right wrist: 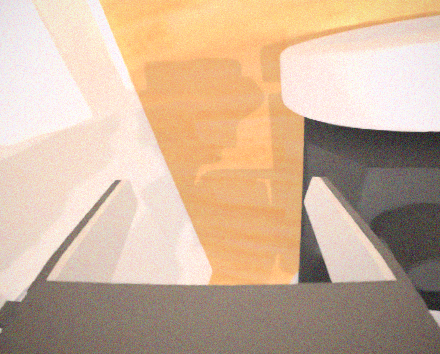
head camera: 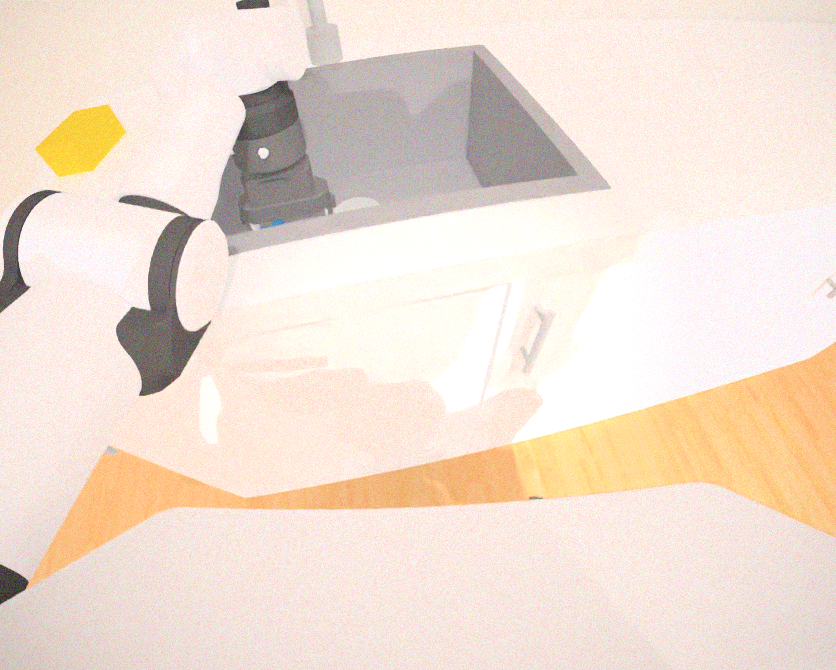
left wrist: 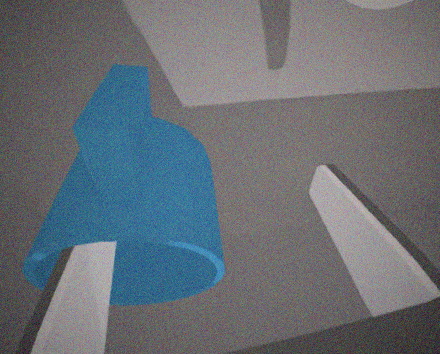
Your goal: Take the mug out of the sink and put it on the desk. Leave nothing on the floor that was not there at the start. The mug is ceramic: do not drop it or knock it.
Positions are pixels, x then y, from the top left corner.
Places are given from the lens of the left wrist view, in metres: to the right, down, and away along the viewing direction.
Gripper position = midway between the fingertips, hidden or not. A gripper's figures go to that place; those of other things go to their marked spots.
my left gripper (left wrist: 214, 197): 0.00, 0.01, 0.10
blue mug (left wrist: 144, 182): -0.03, 0.00, 0.09
sink counter (left wrist: 271, 97): 0.03, -0.05, 0.13
The marked spots on the sink counter and the blue mug are 0.09 m apart.
